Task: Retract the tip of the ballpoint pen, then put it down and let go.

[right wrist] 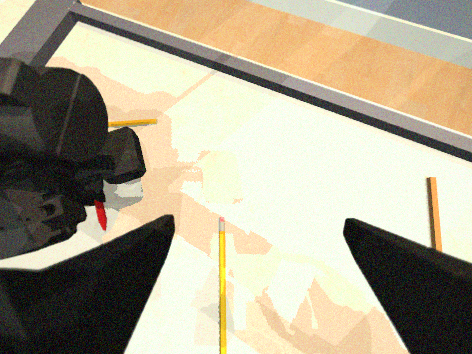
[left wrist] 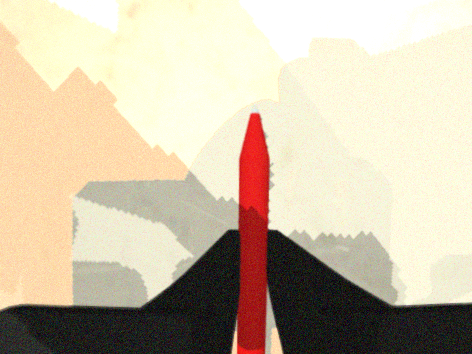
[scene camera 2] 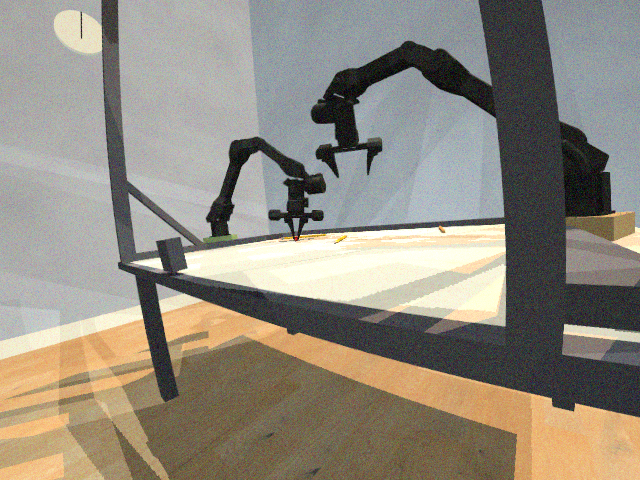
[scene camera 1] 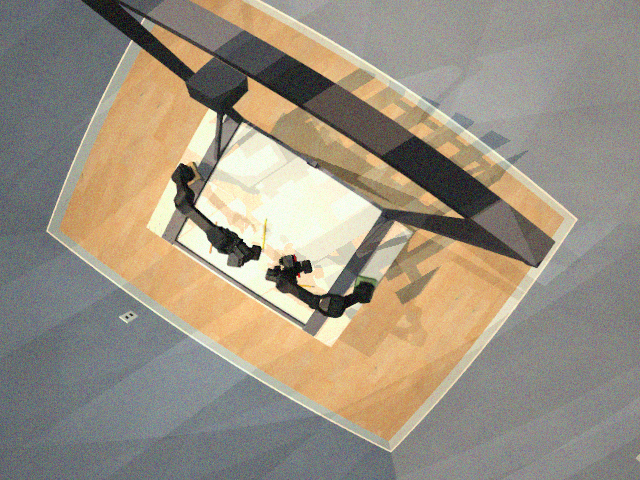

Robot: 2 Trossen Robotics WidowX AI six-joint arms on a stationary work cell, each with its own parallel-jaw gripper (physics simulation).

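Note:
The ballpoint pen is red. In the left wrist view it points away from the fingers, and a small pale point shows at its tapered end. My left gripper is shut on the pen's barrel, one finger on each side, at about table-top height. The pen's rear end is cut off in the left wrist view and hidden behind the left arm in the right wrist view. My right gripper is open and empty, high above the table.
A yellow pencil lies below the right gripper. Another yellow stick lies near the left arm. An orange stick lies farther off. A dark frame edges the white table.

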